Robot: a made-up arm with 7 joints.
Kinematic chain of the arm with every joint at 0, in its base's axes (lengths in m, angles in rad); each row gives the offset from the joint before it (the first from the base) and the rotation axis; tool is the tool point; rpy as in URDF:
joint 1: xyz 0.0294 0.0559 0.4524 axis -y
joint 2: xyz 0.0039 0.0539 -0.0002 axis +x
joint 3: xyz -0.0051 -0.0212 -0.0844 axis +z
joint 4: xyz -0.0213 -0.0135 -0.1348 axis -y
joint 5: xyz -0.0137 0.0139 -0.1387 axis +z
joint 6: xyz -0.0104 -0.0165 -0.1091 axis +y
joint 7: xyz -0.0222 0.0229 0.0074 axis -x
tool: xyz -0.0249 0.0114 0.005 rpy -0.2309 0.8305 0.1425
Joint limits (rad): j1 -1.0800..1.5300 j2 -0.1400..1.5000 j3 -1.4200..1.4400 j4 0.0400..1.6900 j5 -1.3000..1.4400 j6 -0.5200..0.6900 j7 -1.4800..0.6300
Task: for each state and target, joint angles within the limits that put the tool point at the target. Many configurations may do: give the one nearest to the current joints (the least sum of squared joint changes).
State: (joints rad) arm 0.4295 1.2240 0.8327 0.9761 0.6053 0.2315 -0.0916
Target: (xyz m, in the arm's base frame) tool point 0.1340 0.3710 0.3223
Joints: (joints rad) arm -0.0374 0.6287 1.0089 1.6704 0.5994 0.5918 -0.1806
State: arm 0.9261 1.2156 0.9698 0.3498 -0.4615 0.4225 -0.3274
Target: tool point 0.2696 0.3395 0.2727
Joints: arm 0.7510 0.3778 0.9227 1.0077 -0.5806 0.6900 -0.4002
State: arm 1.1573 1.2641 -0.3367 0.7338 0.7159 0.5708 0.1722
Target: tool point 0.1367 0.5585 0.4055
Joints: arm 1.1345 1.4106 -0.3425 0.4226 0.6695 0.0951 0.2937
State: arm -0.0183 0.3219 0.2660 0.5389 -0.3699 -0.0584 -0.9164
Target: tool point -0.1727 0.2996 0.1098
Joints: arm -0.5754 0.4063 0.3279 0.4833 -0.4291 0.2072 -0.9215
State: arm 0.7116 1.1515 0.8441 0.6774 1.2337 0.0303 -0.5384
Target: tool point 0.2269 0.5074 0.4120
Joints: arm 0.8891 1.1408 0.8055 0.6423 1.2355 -0.1161 -0.5169
